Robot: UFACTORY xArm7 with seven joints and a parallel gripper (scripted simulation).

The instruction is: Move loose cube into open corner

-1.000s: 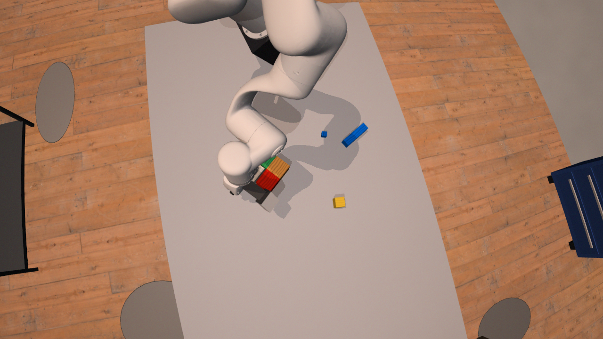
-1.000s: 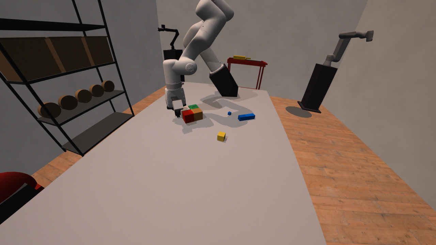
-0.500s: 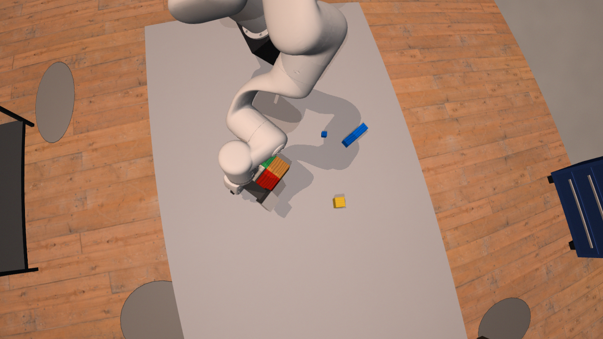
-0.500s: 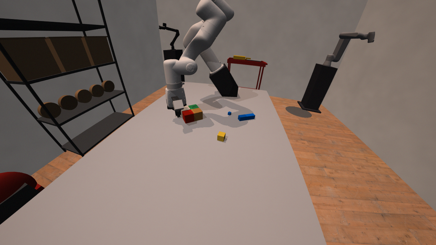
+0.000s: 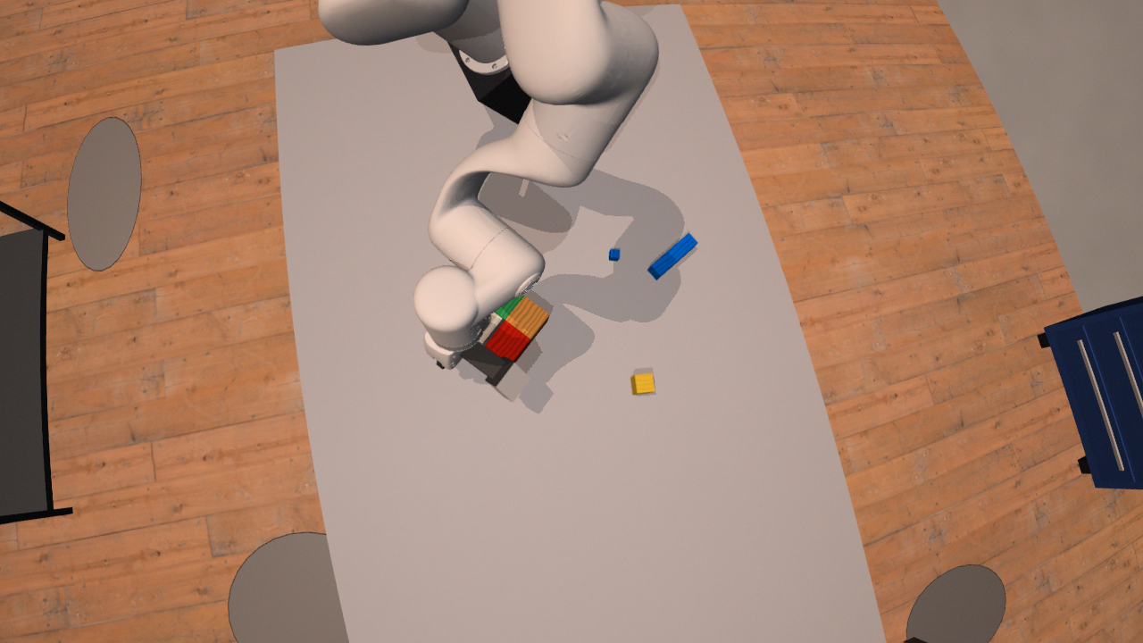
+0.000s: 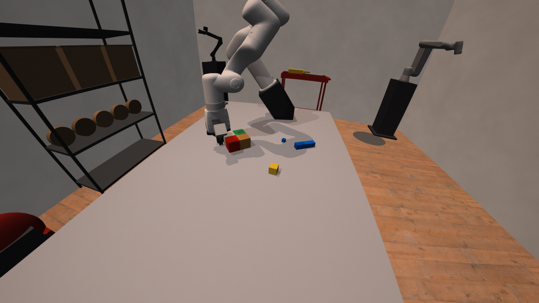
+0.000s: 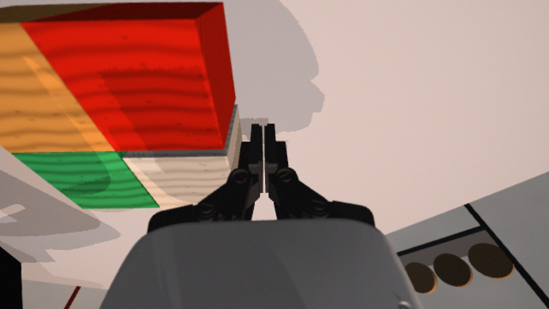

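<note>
The white cube is 30 mm to the left of my hand and 30 mm behind it. The rest, counted from my hand: red cube: 70 mm to the left, 10 mm ahead; orange cube: 100 mm to the left, 30 mm behind; green cube: 70 mm to the left, 60 mm behind.
</note>
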